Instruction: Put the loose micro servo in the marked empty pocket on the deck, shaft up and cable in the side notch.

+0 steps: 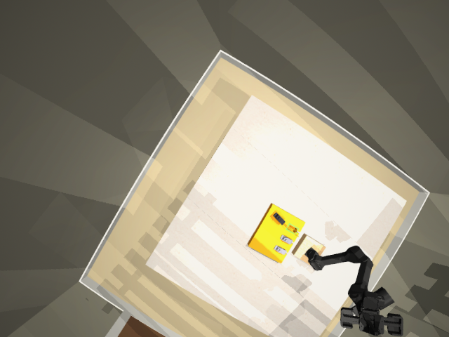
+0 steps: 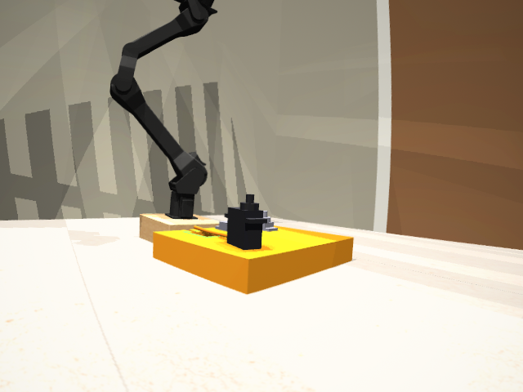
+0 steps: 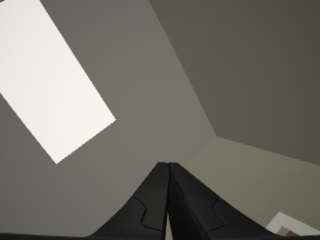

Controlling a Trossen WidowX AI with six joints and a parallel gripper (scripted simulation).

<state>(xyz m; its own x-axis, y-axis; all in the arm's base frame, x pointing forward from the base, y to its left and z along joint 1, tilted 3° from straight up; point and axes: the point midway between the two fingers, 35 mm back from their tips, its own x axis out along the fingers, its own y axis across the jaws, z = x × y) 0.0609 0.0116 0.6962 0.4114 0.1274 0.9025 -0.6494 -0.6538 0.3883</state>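
The yellow-orange deck is 19 cm ahead of my gripper tip, 3 cm to the left of it and 75 cm below it.
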